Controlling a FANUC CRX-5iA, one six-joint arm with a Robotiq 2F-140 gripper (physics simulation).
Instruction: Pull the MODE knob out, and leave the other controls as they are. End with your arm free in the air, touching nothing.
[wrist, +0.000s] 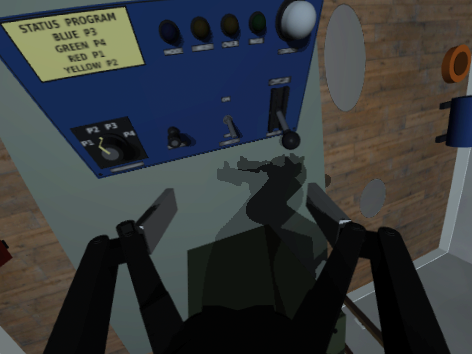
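Observation:
The blue control panel fills the upper part of the wrist view. A small black knob with a grey end face stands near its lower edge, between the rotary dial and a toggle. The label under this knob is too blurred to read, but a label under the dark blue lamp seems to read MODE. How far the knob stands out is hard to tell. My gripper is open, with empty space between its fingers. The fingertips show below the panel's lower edge, apart from the knob and the other controls.
The rotary dial is left of the knob. The toggle and a ball-ended lever are to its right. More lamps and a white dome button line the top. An orange ring and a blue object lie far right.

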